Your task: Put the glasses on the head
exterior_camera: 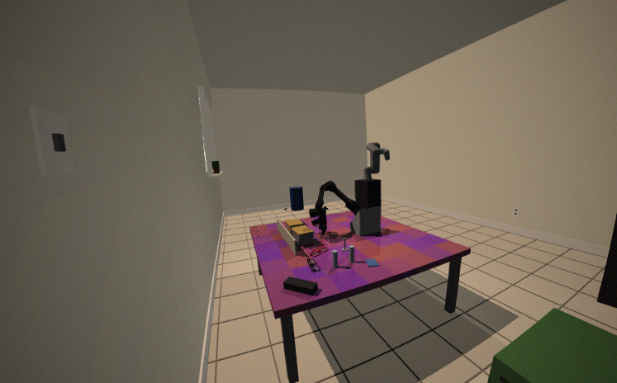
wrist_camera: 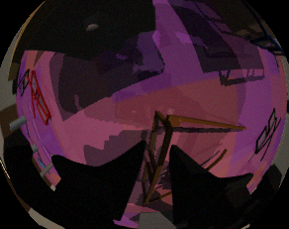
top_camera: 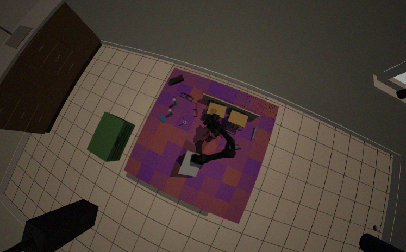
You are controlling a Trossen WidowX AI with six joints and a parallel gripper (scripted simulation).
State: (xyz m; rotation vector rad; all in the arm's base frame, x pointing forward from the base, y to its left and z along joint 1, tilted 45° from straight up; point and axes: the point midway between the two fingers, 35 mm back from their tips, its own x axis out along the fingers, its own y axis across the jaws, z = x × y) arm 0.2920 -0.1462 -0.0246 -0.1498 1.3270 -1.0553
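My gripper tip is 5 cm past the tortoiseshell glasses, 4 cm to the left of it and 1 cm above it. The rest, counted from my gripper tip: blue pad (53 cm to the left, 3 cm below, 1 cm behind); backboard (27 cm ahead, 13 cm to the right, 3 cm above); black case (51 cm to the left, 46 cm ahead, 1 cm below).
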